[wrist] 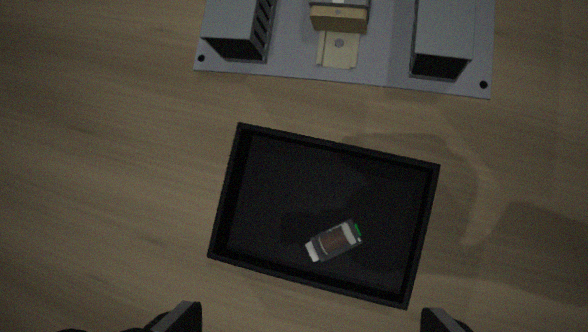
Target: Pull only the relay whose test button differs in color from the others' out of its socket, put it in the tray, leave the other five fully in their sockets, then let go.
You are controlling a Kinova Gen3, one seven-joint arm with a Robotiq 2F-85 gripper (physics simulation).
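Places are measured from the arm's base along level axes (x back, y right, z up), in millimetres.
Pixels of known places: gripper, fingertip midpoint: (310,331).
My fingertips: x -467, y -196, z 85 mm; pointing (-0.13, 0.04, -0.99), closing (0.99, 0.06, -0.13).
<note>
Ahead of a thing's pixels: the offset from my fingertips to its top centre. "spot": to the spot under its first point. Level surfaces: height alone.
A relay {dx -6, dy +19, dz -161 mm} (334,242) with a green test button lies on its side on the floor of the black tray (320,290), in the lower right part of it. It has a brown middle and pale end pieces and touches no fingers. My gripper (311,317) is wide open and empty, its fingertips apart at the bottom edge of the view, on either side of the tray's near part. The other relays and the sockets do not show in this view.
A grey panel {spot: dx -53, dy +173, dz -189 mm} (295,60) lies beyond the tray, with a grey wire duct {spot: dx -98, dy +185, dz -129 mm} (227,20) at left, another duct {spot: dx +67, dy +181, dz -129 mm} (444,27) at right, and a beige end block {spot: dx -13, dy +197, dz -158 mm} (339,20) on a rail {spot: dx -13, dy +177, dz -188 mm} (340,56) between them. The tray stands on a wooden table {dz -192 mm} (100,175).
</note>
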